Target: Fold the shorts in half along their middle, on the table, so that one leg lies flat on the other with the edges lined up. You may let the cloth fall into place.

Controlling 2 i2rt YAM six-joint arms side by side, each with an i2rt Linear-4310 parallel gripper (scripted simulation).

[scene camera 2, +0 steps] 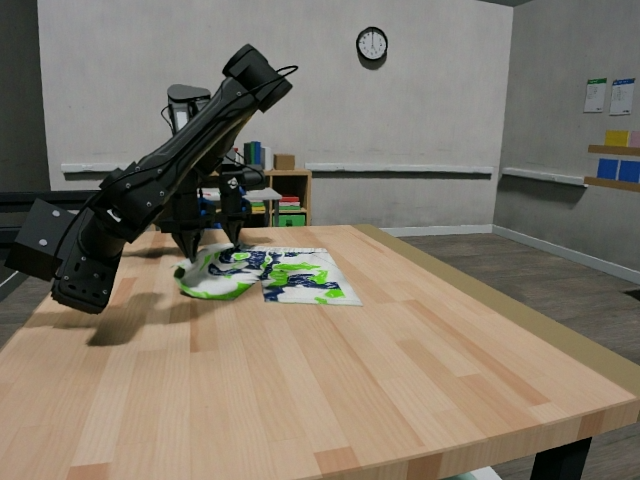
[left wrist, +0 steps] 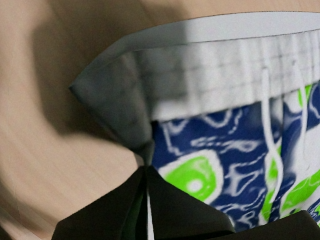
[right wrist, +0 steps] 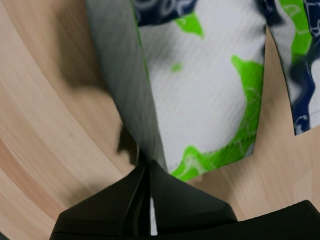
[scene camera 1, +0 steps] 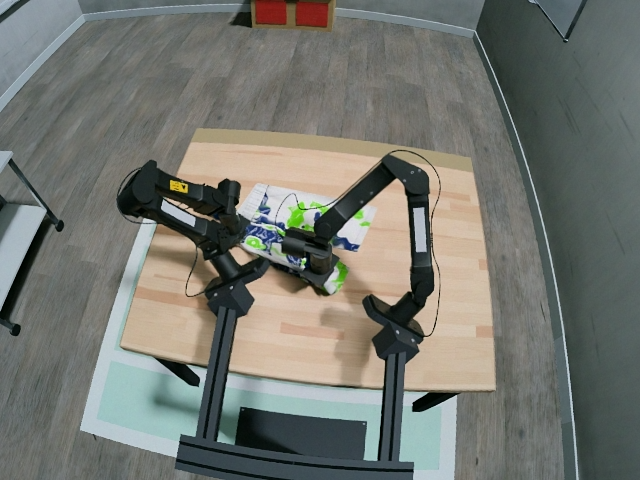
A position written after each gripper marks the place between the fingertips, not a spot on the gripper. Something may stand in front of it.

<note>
In view: the left gripper (scene camera 2: 234,246), the right gripper (scene camera 2: 192,263) and a tan strip (scene camera 1: 315,142).
The left gripper shows as well in the left wrist view (left wrist: 146,174). The right gripper is seen too in the right wrist view (right wrist: 149,168).
</note>
